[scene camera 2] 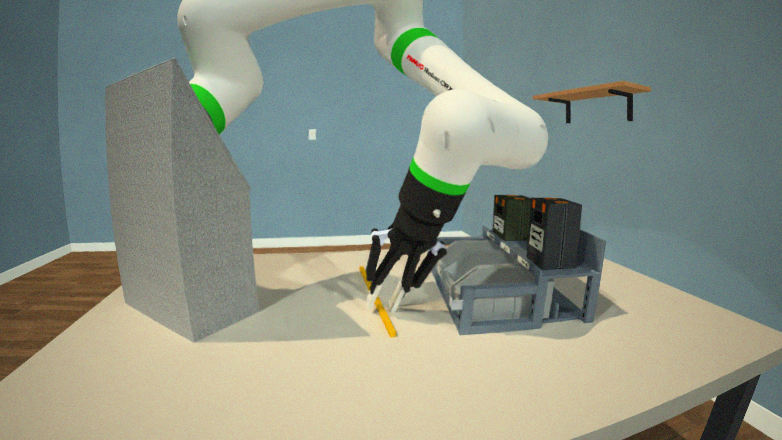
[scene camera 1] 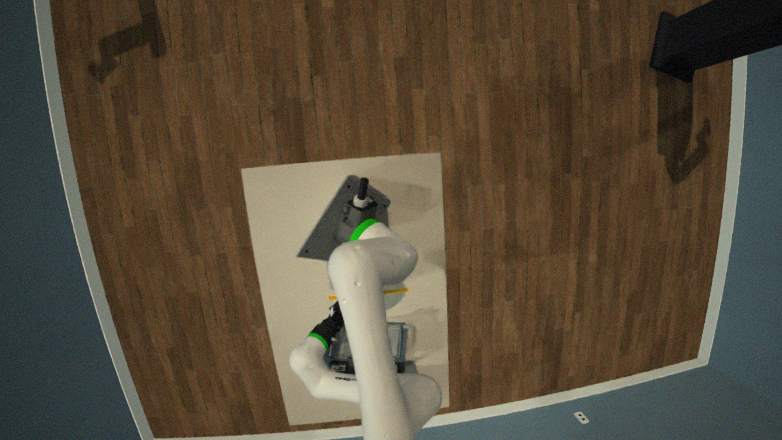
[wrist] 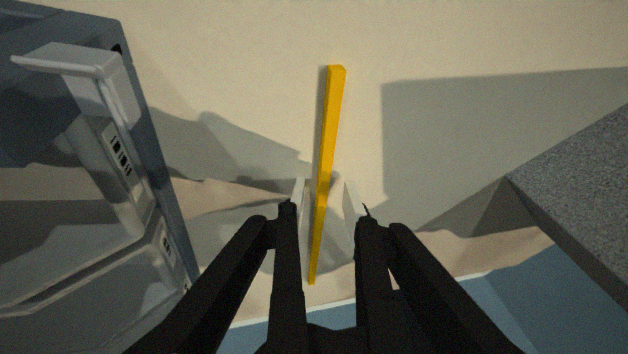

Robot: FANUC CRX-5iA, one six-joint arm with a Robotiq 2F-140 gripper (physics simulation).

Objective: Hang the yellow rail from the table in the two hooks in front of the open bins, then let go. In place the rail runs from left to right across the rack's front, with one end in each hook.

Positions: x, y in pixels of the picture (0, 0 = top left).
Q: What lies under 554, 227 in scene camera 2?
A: A dark case.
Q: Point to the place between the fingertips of the gripper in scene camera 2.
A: At 380, 305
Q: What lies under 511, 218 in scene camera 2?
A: A green case.
